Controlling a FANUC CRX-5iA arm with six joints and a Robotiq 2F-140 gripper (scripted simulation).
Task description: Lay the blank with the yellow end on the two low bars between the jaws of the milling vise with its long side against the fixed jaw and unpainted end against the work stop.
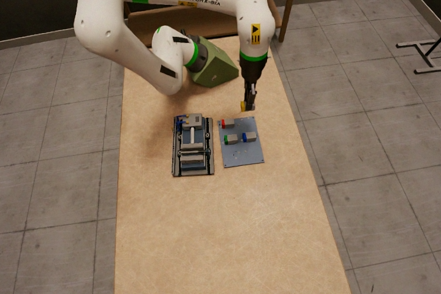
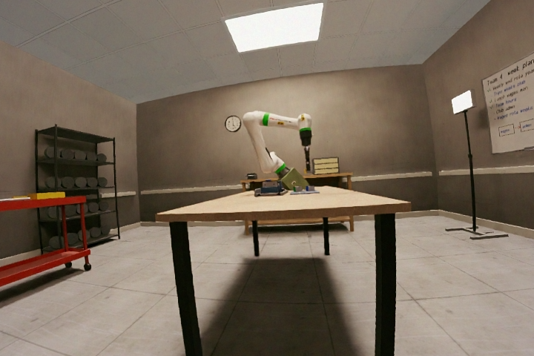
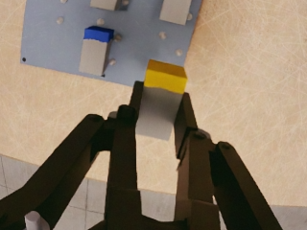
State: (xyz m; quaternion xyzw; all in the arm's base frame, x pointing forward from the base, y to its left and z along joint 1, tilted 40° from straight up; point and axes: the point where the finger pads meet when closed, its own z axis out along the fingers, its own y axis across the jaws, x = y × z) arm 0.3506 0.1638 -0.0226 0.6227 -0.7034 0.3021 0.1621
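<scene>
The fixed jaw is 14 cm ahead of my hand, 30 cm to the right of it and 11 cm below it. The rest, counted from my hand: green-ended blank (7 cm ahead, 10 cm to the right, 16 cm below); then blue-ended blank (9 cm ahead, 2 cm to the right, 16 cm below); then red-ended blank (2 cm behind, 9 cm to the right, 16 cm below).
</scene>
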